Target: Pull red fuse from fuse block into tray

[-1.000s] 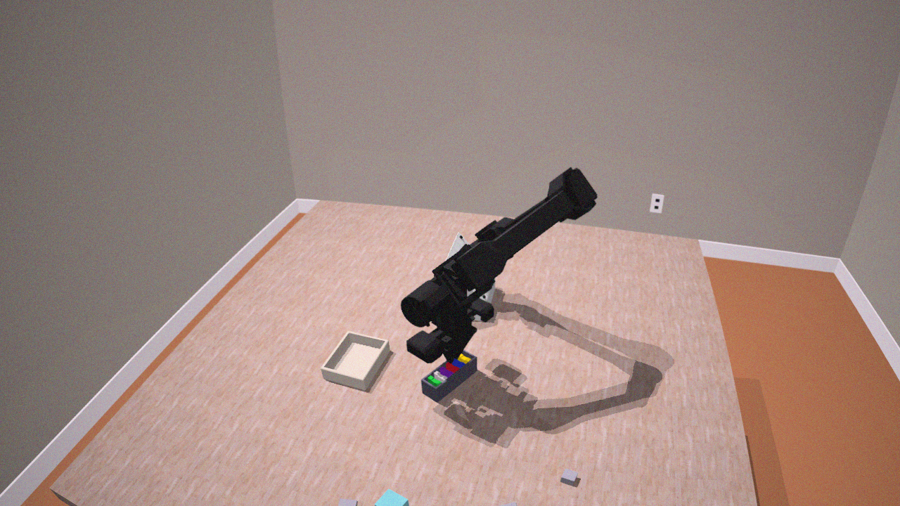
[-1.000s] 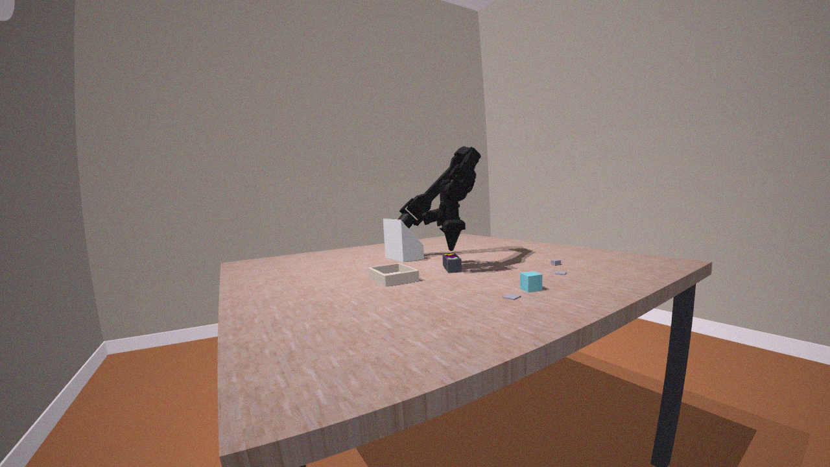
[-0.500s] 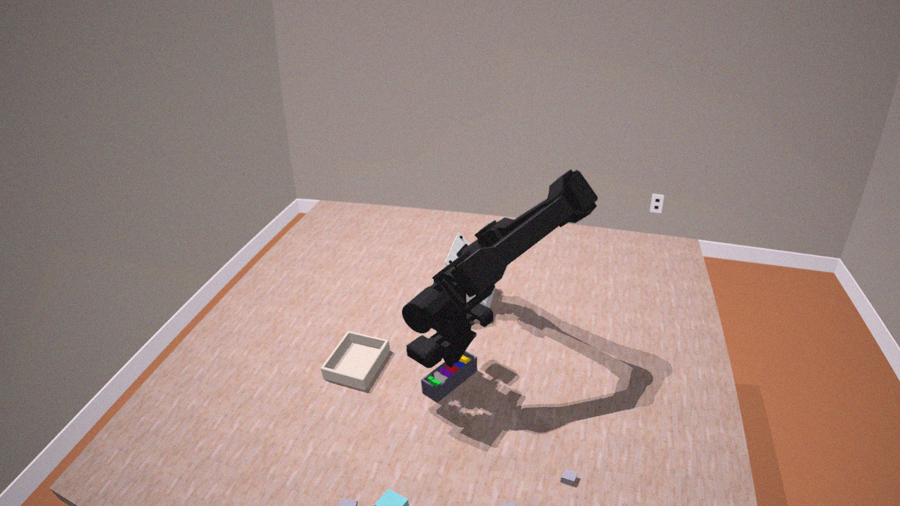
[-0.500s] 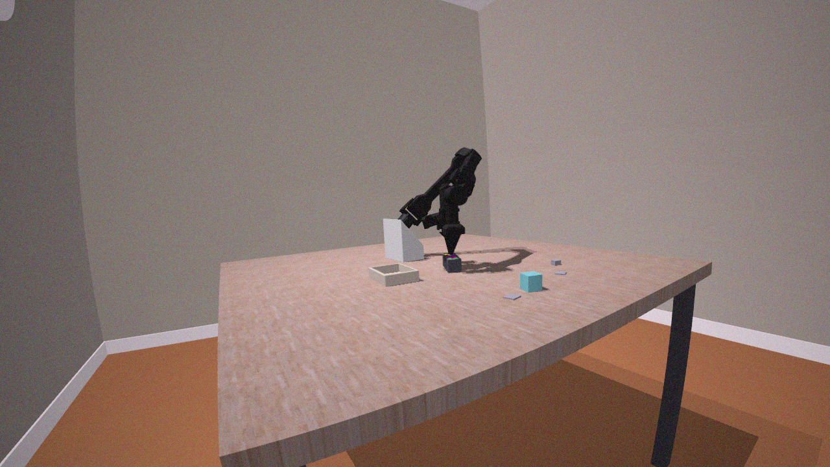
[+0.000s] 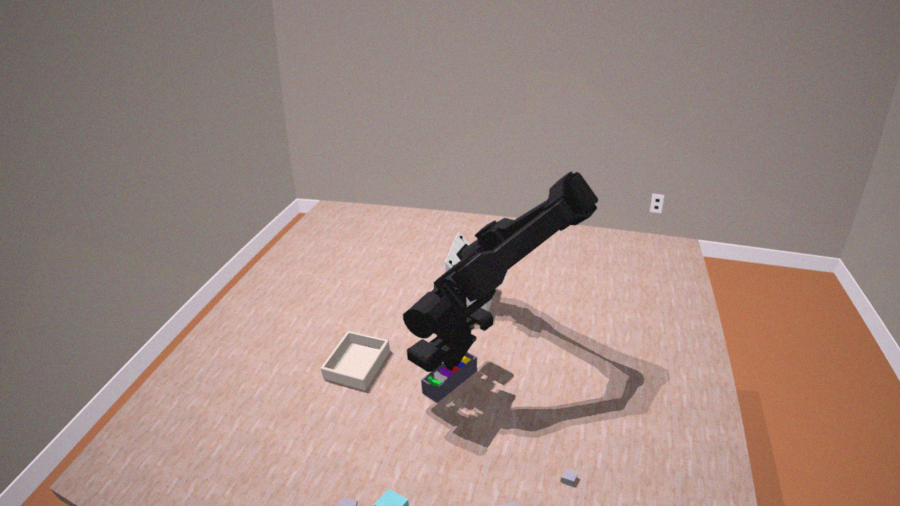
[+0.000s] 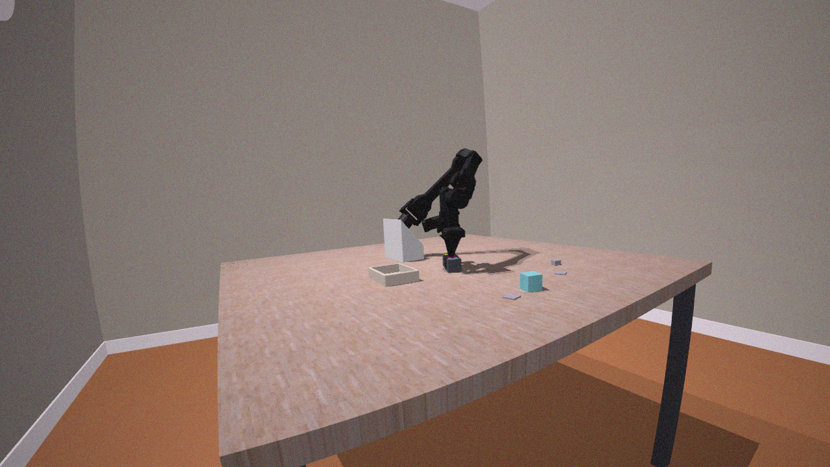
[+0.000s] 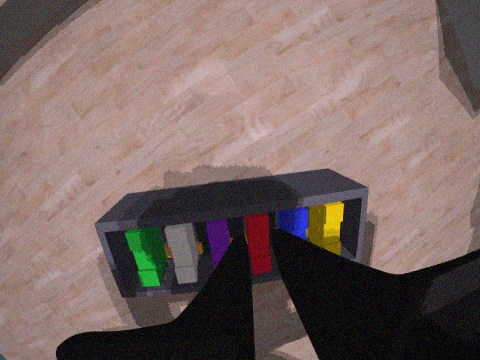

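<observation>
Right now my gripper tip is 21 cm to the left of the beige tray, 3 cm short of it and 3 cm above it. The rest, counted from my gripper tip: cyan cube 34 cm ahead, 2 cm to the left, 2 cm below; red fuse 1 cm below.
</observation>
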